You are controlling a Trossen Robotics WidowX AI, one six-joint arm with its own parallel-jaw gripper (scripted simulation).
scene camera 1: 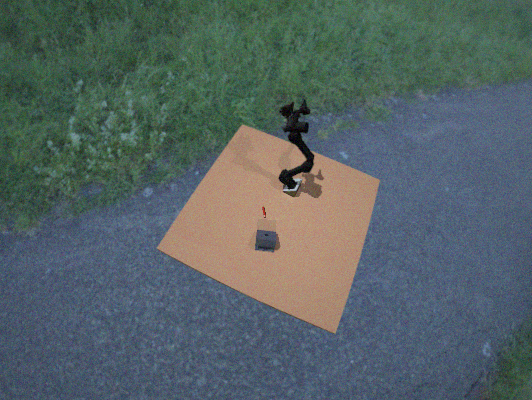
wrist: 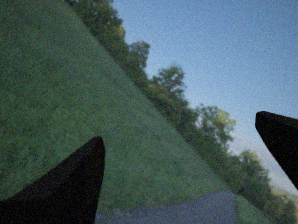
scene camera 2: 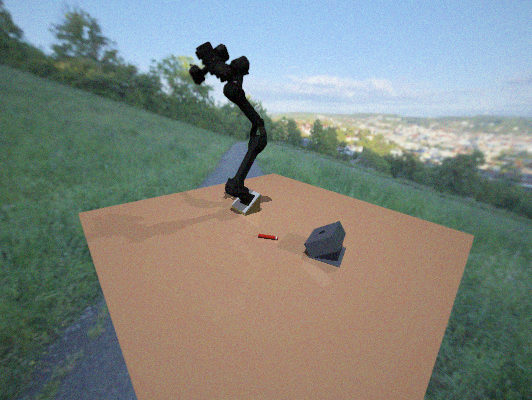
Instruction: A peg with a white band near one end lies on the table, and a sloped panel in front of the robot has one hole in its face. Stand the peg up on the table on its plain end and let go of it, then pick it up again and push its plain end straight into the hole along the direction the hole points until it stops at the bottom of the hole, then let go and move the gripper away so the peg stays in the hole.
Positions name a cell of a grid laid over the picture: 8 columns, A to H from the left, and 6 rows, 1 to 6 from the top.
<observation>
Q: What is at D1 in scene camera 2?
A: The gripper.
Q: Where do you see a dark sloped panel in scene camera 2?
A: E4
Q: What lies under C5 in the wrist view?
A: The gripper.
</observation>
